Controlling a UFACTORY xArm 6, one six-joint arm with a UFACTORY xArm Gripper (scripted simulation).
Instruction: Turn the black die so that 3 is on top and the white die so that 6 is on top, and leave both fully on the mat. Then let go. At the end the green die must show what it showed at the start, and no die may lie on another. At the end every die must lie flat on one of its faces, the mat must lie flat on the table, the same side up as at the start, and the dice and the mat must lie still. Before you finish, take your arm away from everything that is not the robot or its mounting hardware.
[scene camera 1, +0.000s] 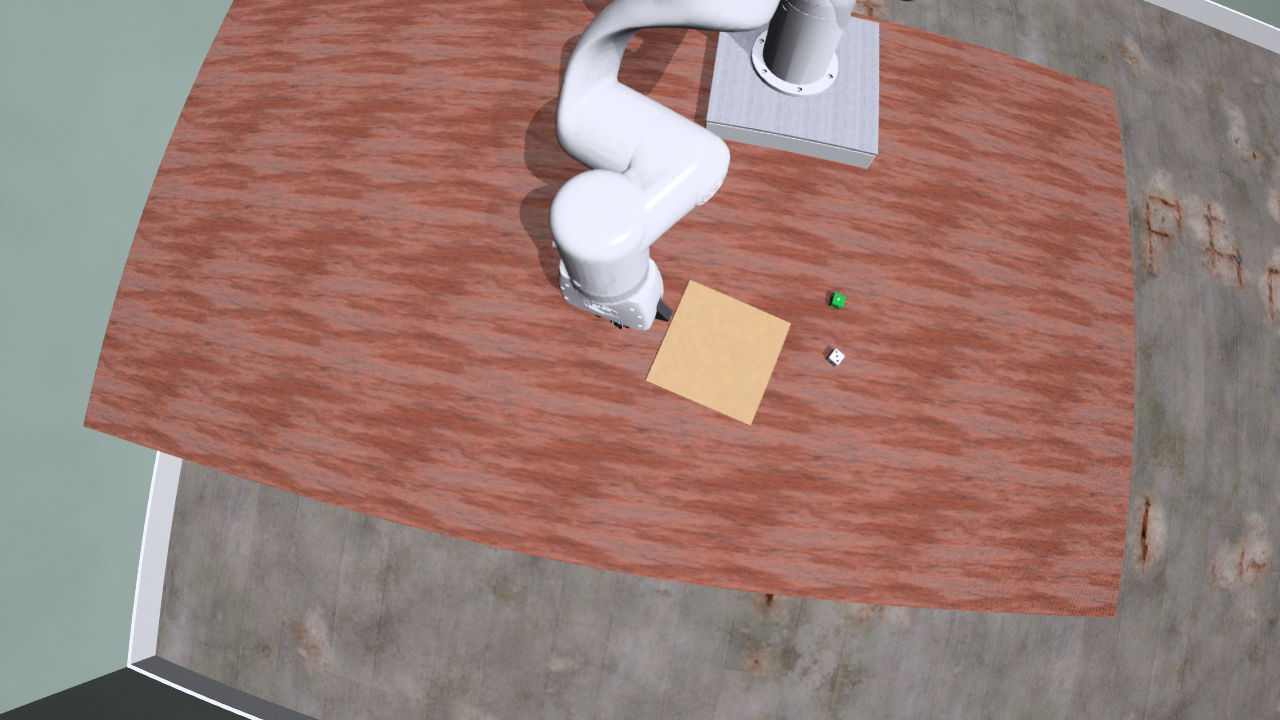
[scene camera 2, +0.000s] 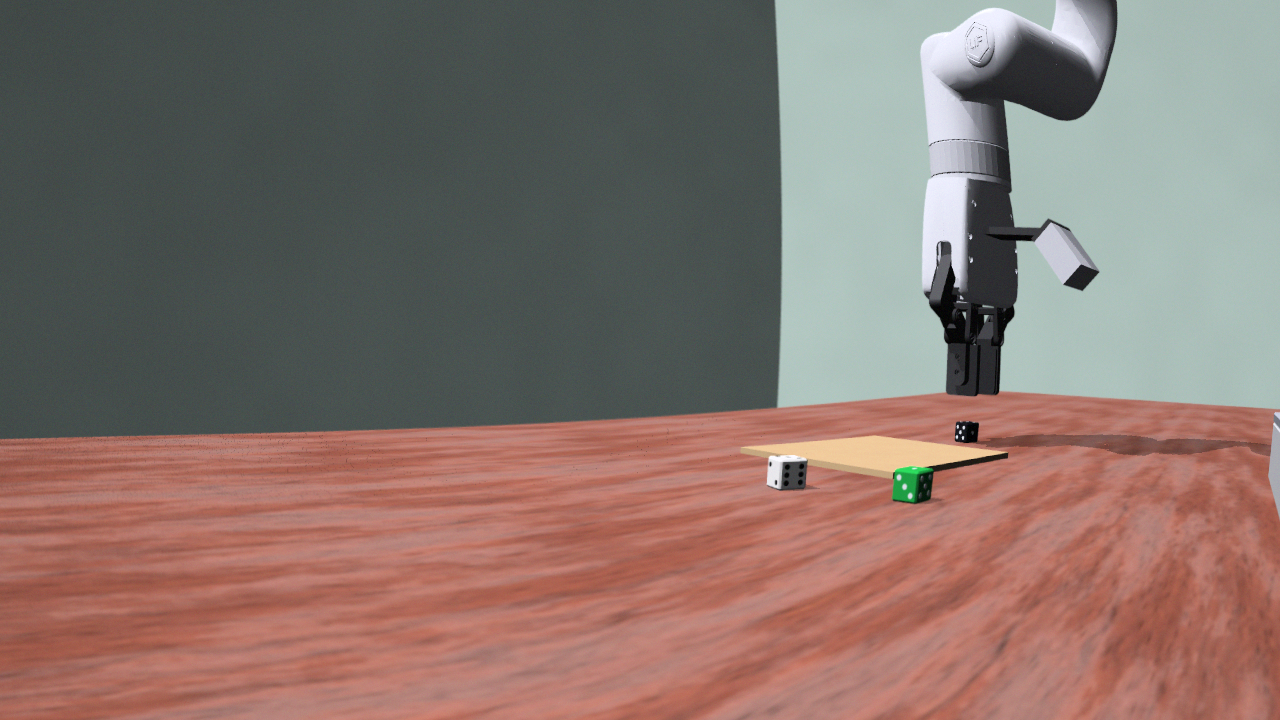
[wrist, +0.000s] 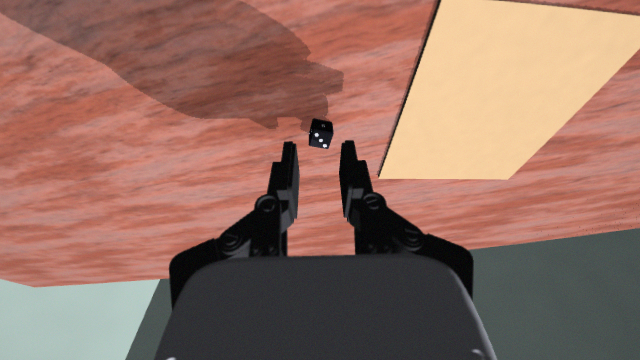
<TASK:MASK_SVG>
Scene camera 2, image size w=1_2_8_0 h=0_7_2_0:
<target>my gripper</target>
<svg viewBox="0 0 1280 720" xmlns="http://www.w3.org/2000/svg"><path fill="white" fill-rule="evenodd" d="M935 175L928 180L925 199L922 285L923 292L929 299L930 307L941 320L944 327L944 340L948 344L946 392L949 395L977 396L978 394L997 395L1000 385L1001 346L1004 343L1004 331L1015 315L1013 305L1017 300L1018 264L1016 241L1033 240L1063 285L1083 291L1100 271L1069 228L1050 219L1047 219L1041 228L1014 227L1009 195L1012 187L1009 181L994 176L974 173Z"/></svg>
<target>tan mat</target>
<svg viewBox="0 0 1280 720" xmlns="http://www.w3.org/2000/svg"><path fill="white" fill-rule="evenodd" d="M740 453L765 458L795 455L806 458L808 465L889 479L894 479L897 468L916 466L931 468L936 472L1008 458L1009 453L882 436L741 447Z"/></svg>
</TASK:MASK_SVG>
